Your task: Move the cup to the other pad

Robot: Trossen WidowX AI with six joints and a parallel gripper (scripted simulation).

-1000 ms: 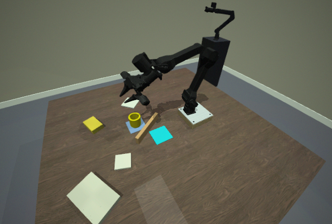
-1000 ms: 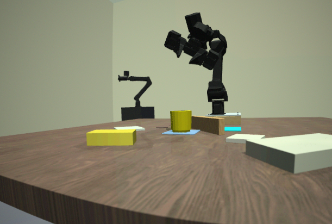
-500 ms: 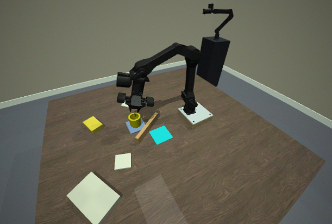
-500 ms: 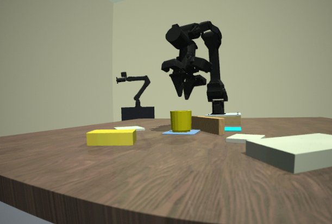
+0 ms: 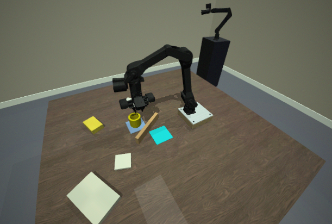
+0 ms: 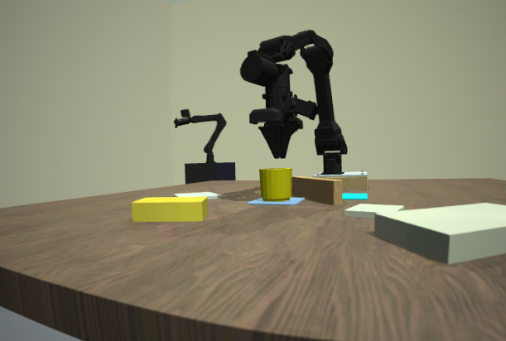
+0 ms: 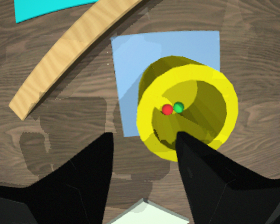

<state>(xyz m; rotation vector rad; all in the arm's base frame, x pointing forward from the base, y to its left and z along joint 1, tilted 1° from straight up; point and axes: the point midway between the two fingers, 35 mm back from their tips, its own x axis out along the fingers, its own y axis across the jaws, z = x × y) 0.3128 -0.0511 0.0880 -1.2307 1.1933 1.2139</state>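
My gripper tip is 60 mm above the yellow cup and 30 mm short of it. The rest, counted from my gripper tip: green marble 80 mm below, 40 mm ahead, 10 mm to the right; then red marble 80 mm below, 30 mm ahead, 20 mm to the right; then wooden bar 80 mm below, 70 mm to the left, 30 mm behind.
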